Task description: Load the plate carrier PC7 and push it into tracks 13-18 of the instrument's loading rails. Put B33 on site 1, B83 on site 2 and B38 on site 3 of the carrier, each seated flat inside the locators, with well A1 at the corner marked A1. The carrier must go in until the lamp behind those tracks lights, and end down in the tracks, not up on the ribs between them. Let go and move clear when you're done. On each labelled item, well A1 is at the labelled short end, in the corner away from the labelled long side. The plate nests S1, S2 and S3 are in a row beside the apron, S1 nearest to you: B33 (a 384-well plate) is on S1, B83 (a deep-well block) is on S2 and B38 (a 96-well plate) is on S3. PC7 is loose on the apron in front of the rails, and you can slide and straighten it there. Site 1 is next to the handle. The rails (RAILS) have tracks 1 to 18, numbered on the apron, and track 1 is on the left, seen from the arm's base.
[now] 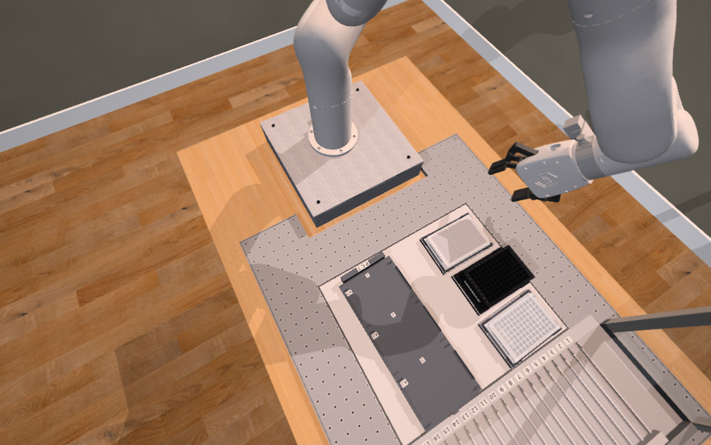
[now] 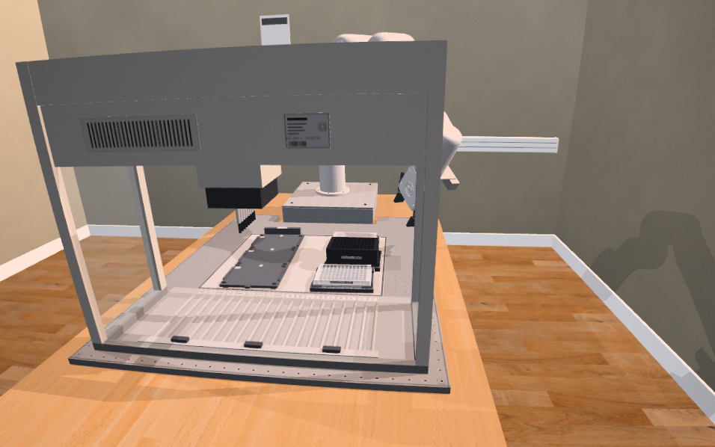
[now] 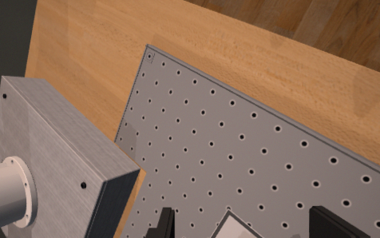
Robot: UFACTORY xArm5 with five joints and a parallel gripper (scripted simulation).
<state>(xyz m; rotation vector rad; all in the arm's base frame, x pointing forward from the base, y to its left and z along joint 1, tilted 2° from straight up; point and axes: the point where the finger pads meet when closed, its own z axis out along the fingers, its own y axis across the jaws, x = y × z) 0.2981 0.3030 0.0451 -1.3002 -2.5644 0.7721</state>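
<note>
Right now the plate nest S3 is 280 mm ahead of my hand, 110 mm to the right of it and 90 mm below it. The rest, counted from my hand: plate carrier PC7: 340 mm to the right, 200 mm ahead, 70 mm below; then black deep-well block B83: 170 mm ahead, 110 mm to the right, 60 mm below; then plate nest S2: 170 mm ahead, 110 mm to the right, 90 mm below.
</note>
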